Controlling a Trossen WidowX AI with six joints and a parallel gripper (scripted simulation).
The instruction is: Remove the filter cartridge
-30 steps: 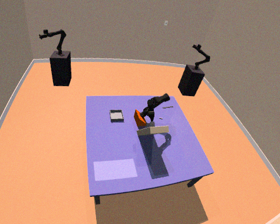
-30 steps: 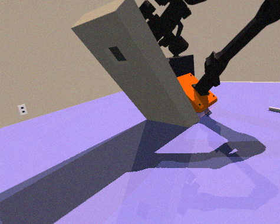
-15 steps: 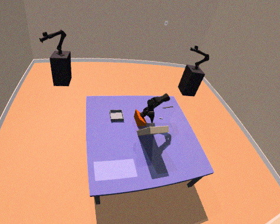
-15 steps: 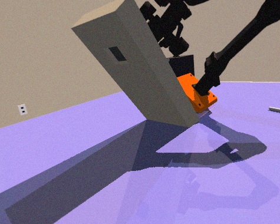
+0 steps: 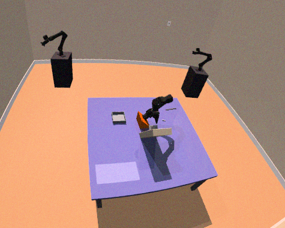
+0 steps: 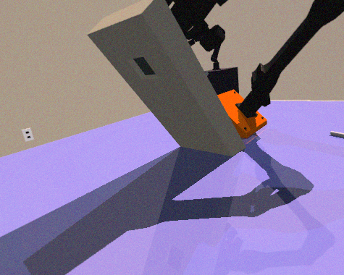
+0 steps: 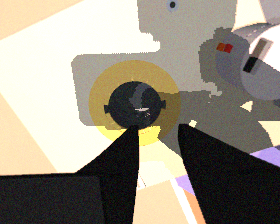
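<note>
Now: gripper tip 90 mm above the round grey filter cartridge, 20 mm past it and 10 mm to the left of it. The rest, counted from my gripper tip: grey tray 350 mm behind, 310 mm to the right, 290 mm below.
</note>
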